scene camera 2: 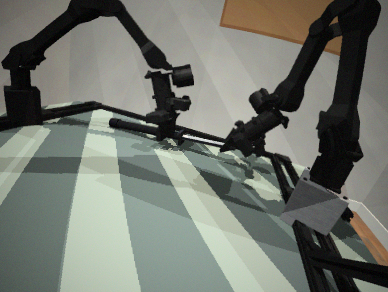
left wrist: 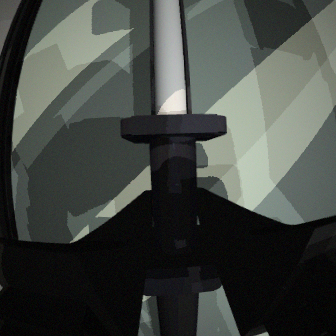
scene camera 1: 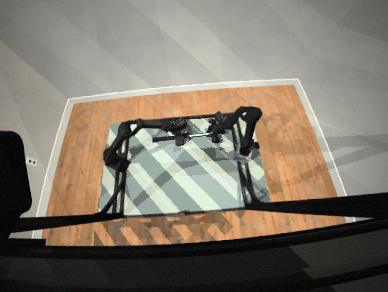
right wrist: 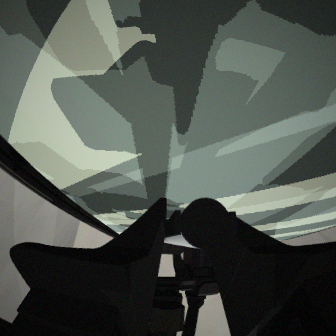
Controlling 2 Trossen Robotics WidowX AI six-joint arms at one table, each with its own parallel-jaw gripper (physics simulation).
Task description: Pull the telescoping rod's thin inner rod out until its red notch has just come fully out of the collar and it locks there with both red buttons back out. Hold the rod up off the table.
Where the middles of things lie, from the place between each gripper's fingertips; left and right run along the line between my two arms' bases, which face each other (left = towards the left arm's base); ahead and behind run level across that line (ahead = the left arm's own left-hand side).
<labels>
Right now the telescoping rod [scene camera 2: 113, 122] is 2 cm to the left of my left hand. The rest, counted from my left hand: thin inner rod [left wrist: 169, 71] (2 cm to the right, 1 cm above).
I see the thin inner rod 160 mm to the left of my right hand. Round my right hand: telescoping rod: 190 mm to the left, 10 mm below.
</labels>
